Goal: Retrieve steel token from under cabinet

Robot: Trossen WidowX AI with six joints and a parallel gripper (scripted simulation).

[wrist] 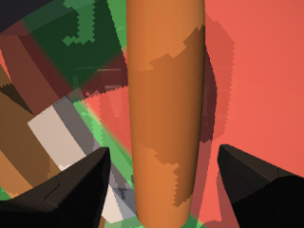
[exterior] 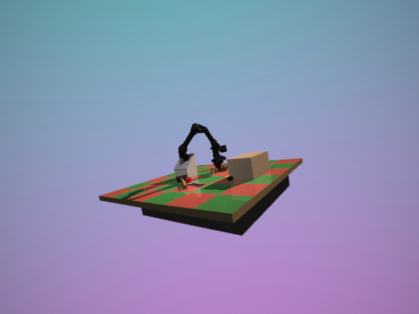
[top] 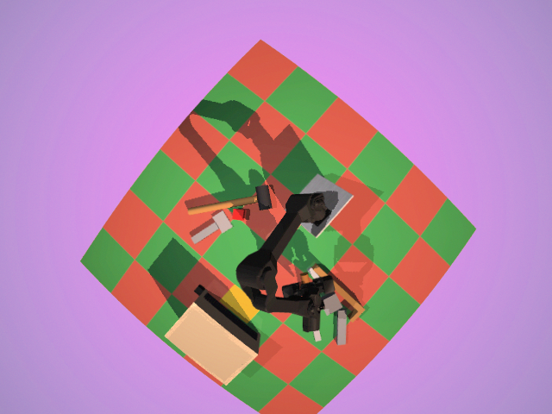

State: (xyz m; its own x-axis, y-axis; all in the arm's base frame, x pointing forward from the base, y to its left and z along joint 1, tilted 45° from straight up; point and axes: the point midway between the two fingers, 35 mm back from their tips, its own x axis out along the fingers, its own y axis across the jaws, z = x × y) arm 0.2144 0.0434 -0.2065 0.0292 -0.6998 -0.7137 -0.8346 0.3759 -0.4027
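Now: gripper tip 40 mm past the pale bar, 10 mm to the right of it and 10 mm above it. The rest, counted from my gripper tip: grey block: 10 mm behind, 140 mm to the left; then grey bar: 40 mm ahead, 260 mm to the left, 10 mm below; then red cube: 10 mm behind, 370 mm to the right.
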